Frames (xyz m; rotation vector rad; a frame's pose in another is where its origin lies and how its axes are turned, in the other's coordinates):
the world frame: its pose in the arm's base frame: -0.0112 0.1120 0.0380 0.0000 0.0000 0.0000
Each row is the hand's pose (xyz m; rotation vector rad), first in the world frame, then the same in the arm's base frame.
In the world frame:
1: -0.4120 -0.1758 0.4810 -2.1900 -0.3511 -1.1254
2: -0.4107 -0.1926 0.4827 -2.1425 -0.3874 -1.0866
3: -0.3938 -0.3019 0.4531 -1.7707 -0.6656 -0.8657
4: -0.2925 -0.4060 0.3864 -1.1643 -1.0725 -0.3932
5: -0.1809 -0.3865 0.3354 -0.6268 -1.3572 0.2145
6: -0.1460 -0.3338 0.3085 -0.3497 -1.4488 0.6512
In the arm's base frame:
1: -0.4232 -0.0638 0.5190 -2.1900 -0.3511 -1.1254
2: -0.4219 -0.0806 0.5207 -2.1425 -0.3874 -1.0866
3: -0.4050 -0.1899 0.4911 -1.7707 -0.6656 -0.8657
4: -0.3037 -0.2940 0.4244 -1.1643 -1.0725 -0.3932
5: -0.1921 -0.2745 0.3734 -0.6268 -1.3572 0.2145
6: -0.1572 -0.2218 0.3465 -0.3497 -1.4488 0.6512

